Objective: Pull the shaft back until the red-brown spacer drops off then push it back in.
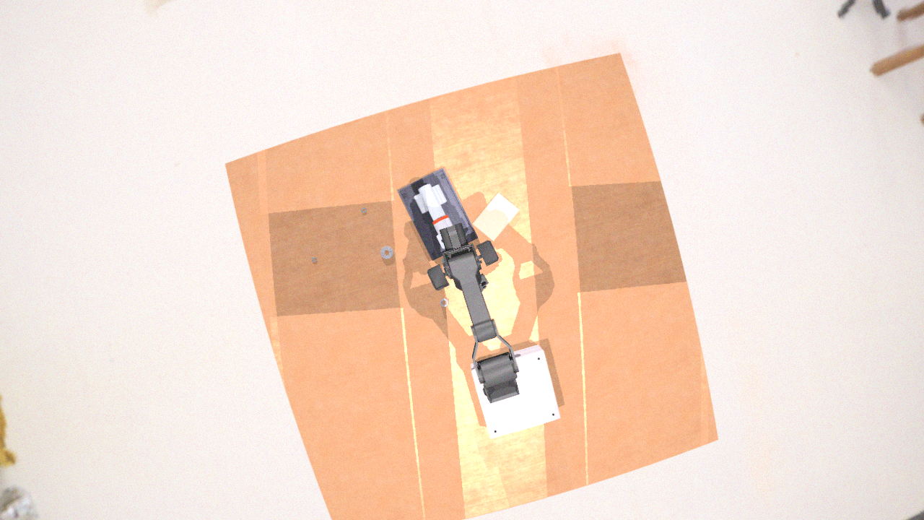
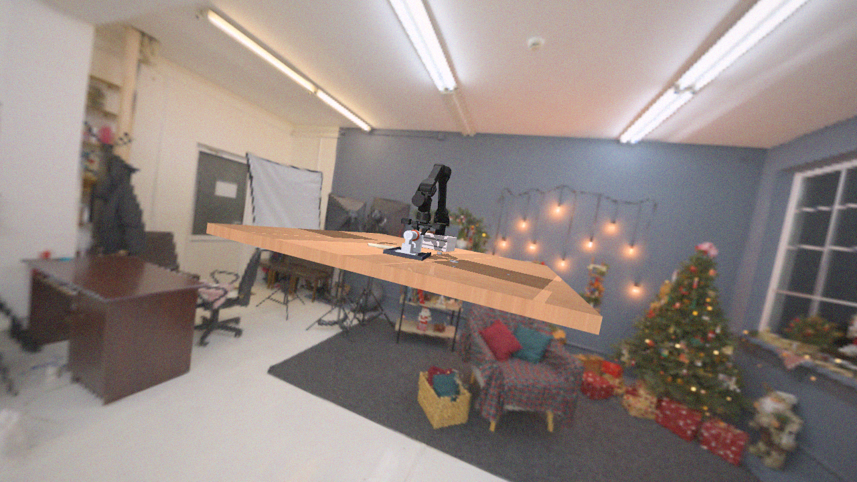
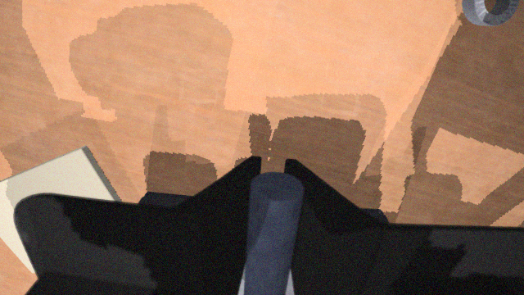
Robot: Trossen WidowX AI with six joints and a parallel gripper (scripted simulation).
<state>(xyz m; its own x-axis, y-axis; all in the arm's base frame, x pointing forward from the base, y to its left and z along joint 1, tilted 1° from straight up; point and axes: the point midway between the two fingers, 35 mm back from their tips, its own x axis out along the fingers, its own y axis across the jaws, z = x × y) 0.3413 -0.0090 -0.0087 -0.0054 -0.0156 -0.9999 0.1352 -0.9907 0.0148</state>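
Now: the dark grey shaft 80 mm ahead of my gripper tip, 10 mm to the left of it and 30 mm above it. From my gripper tip the other things lie so: red-brown spacer 140 mm ahead, 20 mm to the left, 30 mm above; cream flat block 100 mm ahead, 140 mm to the right, 40 mm below.
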